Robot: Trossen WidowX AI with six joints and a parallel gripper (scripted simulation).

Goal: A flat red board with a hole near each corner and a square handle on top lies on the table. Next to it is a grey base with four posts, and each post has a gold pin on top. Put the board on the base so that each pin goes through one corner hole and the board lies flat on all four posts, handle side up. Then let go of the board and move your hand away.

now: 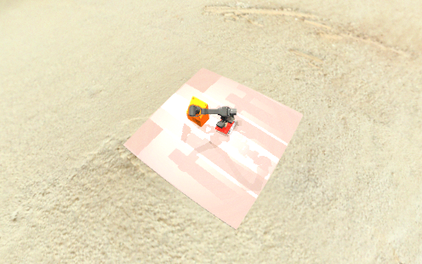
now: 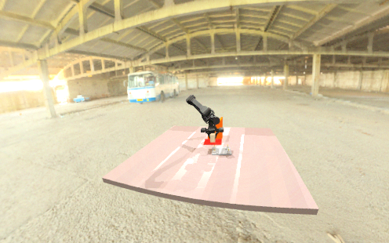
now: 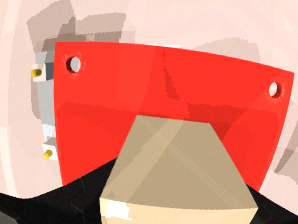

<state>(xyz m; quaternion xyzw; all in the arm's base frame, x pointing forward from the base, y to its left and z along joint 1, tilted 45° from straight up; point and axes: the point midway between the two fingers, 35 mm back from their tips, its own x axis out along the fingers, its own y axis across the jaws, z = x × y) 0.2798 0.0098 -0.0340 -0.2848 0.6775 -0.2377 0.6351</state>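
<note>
My gripper tip is now 1 cm past the grey base, 7 cm to the right of it and 11 cm above it. The rest, counted from my gripper tip: red board right at my gripper tip.
</note>
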